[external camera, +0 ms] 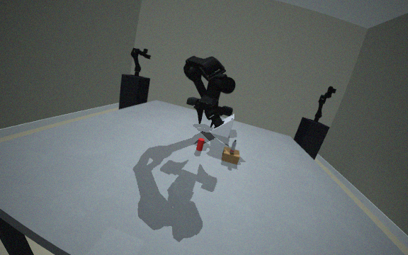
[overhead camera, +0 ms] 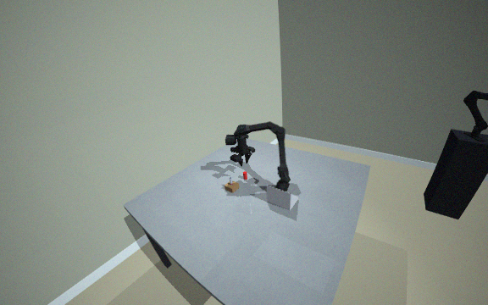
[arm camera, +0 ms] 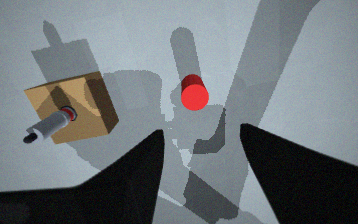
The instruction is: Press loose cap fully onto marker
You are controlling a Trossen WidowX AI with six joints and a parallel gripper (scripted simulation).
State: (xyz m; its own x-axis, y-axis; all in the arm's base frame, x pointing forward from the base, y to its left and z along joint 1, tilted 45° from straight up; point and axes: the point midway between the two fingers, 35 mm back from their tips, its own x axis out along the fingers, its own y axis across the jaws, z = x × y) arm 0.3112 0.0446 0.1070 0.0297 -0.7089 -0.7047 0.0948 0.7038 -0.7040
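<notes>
The red cap lies 90 mm below my gripper tip. Also, from my gripper tip: holder block (140 mm to the left, 100 mm below).
</notes>
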